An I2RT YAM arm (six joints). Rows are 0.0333 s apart.
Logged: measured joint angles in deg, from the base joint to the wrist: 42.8, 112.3, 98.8, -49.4, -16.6, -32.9; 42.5, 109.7, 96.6, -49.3, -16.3, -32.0; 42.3, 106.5, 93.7, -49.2, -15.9, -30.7; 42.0, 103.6, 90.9, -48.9, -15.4, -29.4; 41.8, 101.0, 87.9, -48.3, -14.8, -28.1; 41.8, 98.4, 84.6, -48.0, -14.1, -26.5; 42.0, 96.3, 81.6, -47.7, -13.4, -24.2; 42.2, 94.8, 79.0, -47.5, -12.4, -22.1; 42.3, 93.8, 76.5, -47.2, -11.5, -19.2; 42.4, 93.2, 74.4, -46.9, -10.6, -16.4; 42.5, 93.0, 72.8, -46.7, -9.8, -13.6; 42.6, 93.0, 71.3, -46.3, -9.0, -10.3; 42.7, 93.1, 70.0, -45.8, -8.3, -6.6; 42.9, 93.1, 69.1, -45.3, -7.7, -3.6; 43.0, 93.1, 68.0, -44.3, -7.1, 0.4; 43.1, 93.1, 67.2, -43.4, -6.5, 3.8; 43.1, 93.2, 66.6, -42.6, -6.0, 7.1; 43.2, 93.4, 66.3, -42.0, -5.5, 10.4; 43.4, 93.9, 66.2, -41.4, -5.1, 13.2; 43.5, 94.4, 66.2, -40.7, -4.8, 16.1
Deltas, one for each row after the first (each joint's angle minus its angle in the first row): -0.3, -2.6, -2.2, 0.1, 0.3, 0.9; -0.5, -5.8, -5.1, 0.2, 0.7, 2.2; -0.8, -8.7, -7.9, 0.5, 1.2, 3.5; -1.0, -11.3, -10.9, 1.1, 1.8, 4.8; -1.0, -13.9, -14.2, 1.4, 2.5, 6.4; -0.8, -16.0, -17.2, 1.7, 3.2, 8.7; -0.6, -17.5, -19.8, 1.9, 4.2, 10.8; -0.5, -18.5, -22.3, 2.2, 5.1, 13.7; -0.4, -19.1, -24.4, 2.5, 6.0, 16.5; -0.3, -19.3, -26.0, 2.7, 6.8, 19.3; -0.2, -19.3, -27.5, 3.1, 7.6, 22.6; -0.1, -19.2, -28.8, 3.6, 8.3, 26.3; 0.1, -19.2, -29.7, 4.1, 8.9, 29.3; 0.2, -19.2, -30.8, 5.1, 9.5, 33.3; 0.3, -19.2, -31.6, 6.0, 10.1, 36.7; 0.3, -19.1, -32.2, 6.8, 10.6, 40.0; 0.4, -18.9, -32.5, 7.4, 11.1, 43.3; 0.6, -18.4, -32.6, 8.0, 11.5, 46.1; 0.7, -17.9, -32.6, 8.7, 11.8, 49.0
